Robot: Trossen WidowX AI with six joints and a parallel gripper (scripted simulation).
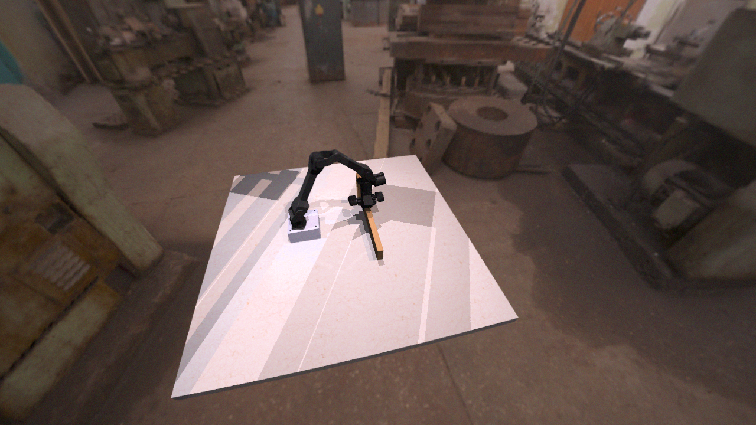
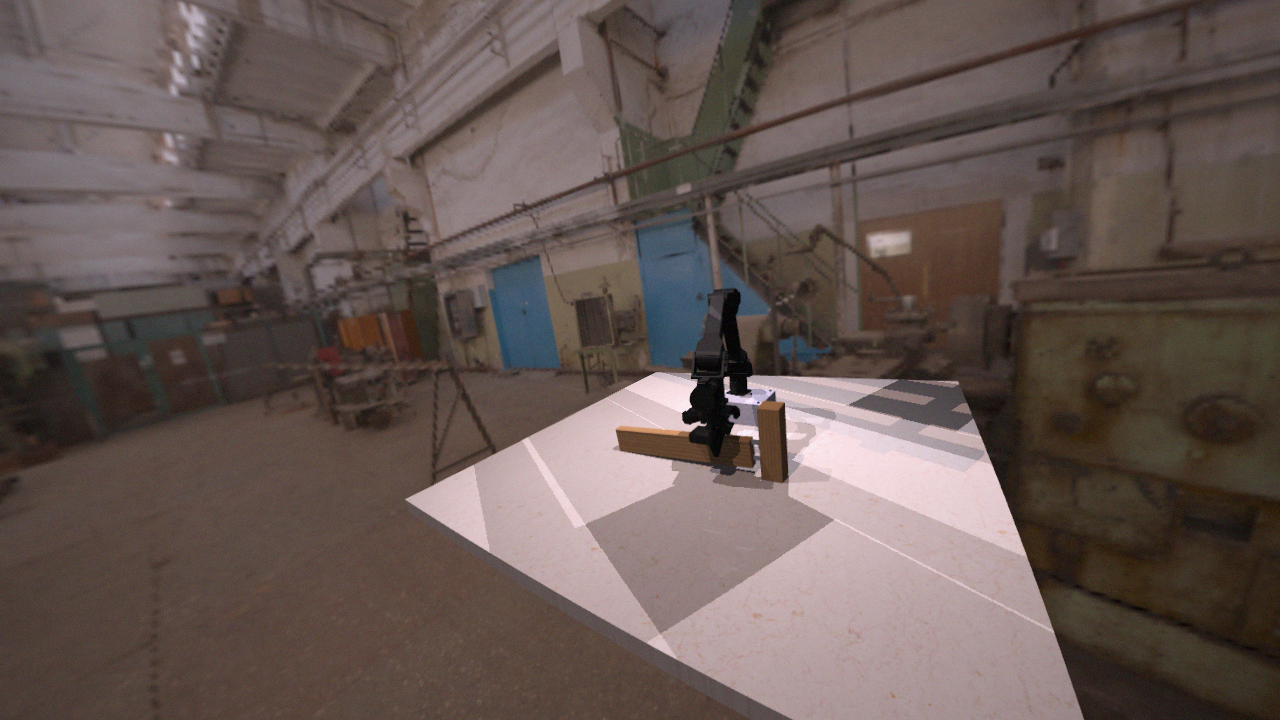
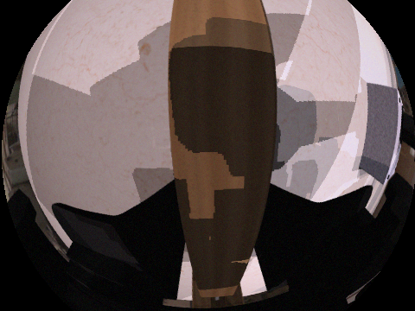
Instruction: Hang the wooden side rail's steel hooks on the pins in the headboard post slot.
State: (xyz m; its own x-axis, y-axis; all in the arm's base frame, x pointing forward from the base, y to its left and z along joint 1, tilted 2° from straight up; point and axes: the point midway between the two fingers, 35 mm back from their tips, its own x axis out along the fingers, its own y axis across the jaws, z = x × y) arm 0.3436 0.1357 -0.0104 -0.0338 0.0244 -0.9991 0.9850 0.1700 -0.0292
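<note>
Now: gripper tip 14 cm to the right of the wooden headboard post, 4 cm below it and 2 cm past it.
</note>
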